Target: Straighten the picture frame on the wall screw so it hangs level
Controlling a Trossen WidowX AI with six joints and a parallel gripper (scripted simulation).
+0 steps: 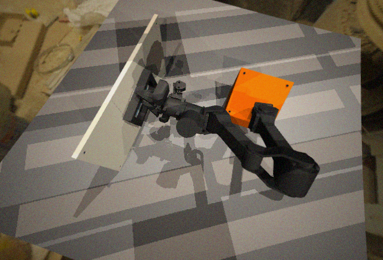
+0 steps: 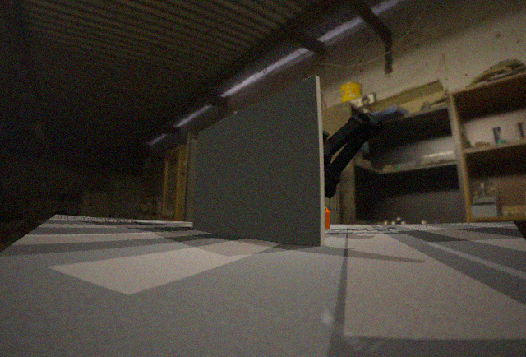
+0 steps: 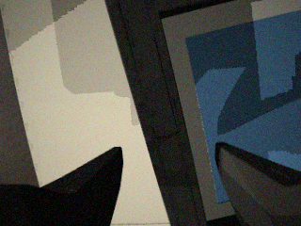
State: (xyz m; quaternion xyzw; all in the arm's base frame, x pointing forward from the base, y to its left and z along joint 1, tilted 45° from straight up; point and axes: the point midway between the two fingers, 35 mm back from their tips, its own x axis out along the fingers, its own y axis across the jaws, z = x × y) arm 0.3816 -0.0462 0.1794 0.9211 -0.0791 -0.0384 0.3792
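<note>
Right now my gripper tip is 10 mm short of the picture frame, 10 mm to the left of it and 50 mm above it. Also, from my gripper tip: grey wall panel (20 mm ahead, 10 mm to the right, 60 mm below).
</note>
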